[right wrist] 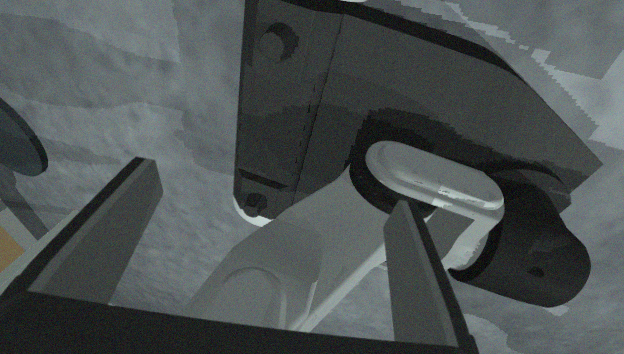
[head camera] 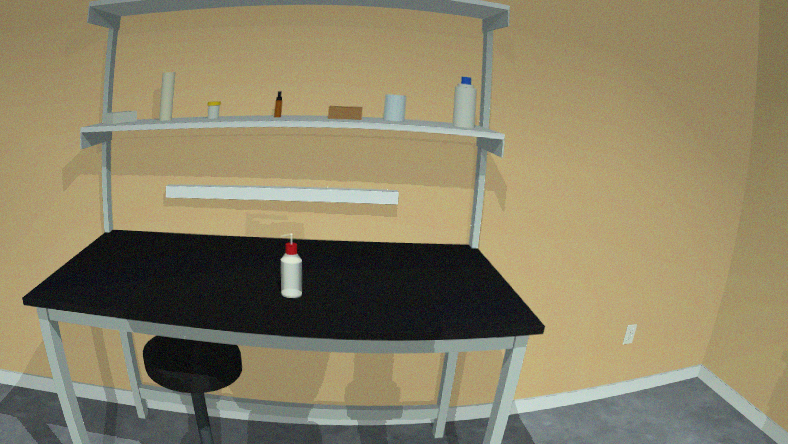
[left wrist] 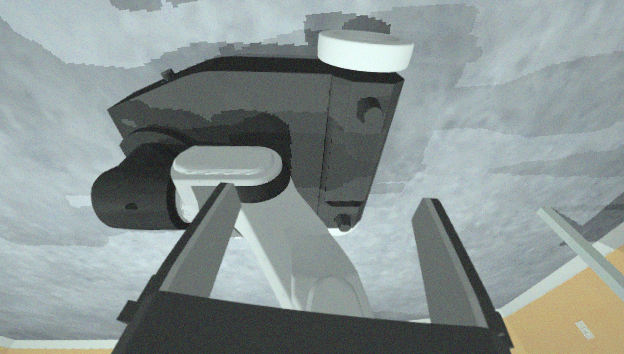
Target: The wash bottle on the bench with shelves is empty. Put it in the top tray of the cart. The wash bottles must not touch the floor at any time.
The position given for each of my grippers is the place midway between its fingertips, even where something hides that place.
In view: my left gripper (left wrist: 324, 201), my right gripper (right wrist: 278, 195), a wash bottle (head camera: 291, 264) and a bench with shelves (head camera: 357, 297).
The right wrist view misses the wash bottle: it is out of frame. The left wrist view misses the wash bottle: it is out of frame.
